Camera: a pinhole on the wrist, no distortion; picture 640 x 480 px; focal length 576.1 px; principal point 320.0 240.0 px. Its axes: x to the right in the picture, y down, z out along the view. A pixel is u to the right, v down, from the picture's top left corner.
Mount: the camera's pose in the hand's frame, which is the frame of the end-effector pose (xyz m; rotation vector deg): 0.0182 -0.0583 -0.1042 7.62 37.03 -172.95
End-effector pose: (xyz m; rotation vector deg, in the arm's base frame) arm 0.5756 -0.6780 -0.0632 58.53 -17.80 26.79
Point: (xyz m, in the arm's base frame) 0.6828 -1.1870 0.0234
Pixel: 273 146
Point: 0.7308 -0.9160 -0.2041
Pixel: 298 449
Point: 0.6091 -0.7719 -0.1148
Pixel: 392 125
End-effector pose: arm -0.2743 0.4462 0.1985 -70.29 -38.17 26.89
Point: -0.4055 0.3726 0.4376
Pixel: 540 447
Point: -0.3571 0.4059 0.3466
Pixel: 503 294
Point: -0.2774 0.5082 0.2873
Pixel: 115 27
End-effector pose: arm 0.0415 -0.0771 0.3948 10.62 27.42 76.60
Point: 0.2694 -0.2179 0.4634
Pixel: 546 295
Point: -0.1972 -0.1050 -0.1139
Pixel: behind the camera
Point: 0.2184 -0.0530 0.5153
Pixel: 257 83
